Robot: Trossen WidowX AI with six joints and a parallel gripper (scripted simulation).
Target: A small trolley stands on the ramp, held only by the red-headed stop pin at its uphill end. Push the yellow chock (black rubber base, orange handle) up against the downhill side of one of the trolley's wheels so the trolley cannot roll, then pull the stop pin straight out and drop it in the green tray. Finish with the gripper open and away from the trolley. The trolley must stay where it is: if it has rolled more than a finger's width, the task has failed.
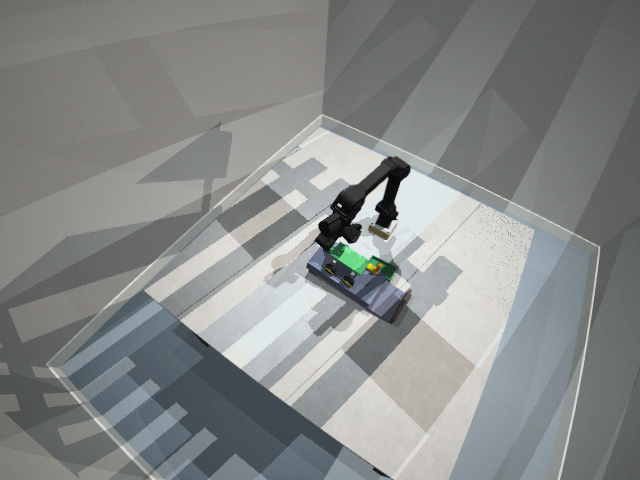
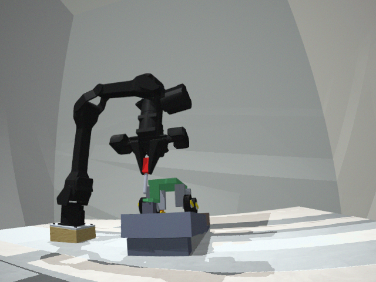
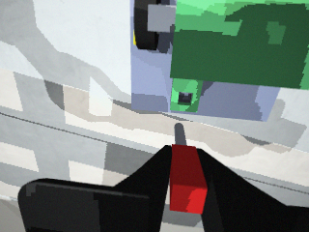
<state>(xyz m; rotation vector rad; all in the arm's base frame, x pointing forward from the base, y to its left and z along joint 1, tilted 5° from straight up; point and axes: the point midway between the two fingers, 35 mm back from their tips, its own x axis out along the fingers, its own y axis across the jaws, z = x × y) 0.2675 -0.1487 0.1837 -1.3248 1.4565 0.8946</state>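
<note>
Right now the green tray is 60 mm behind my gripper tip, 230 mm to the left of it and 180 mm below it. Round my gripper tip: green trolley: 40 mm ahead, 100 mm to the left, 60 mm below; blue-grey ramp: 40 mm ahead, 110 mm to the left, 130 mm below; stop pin: right at my gripper tip.
</note>
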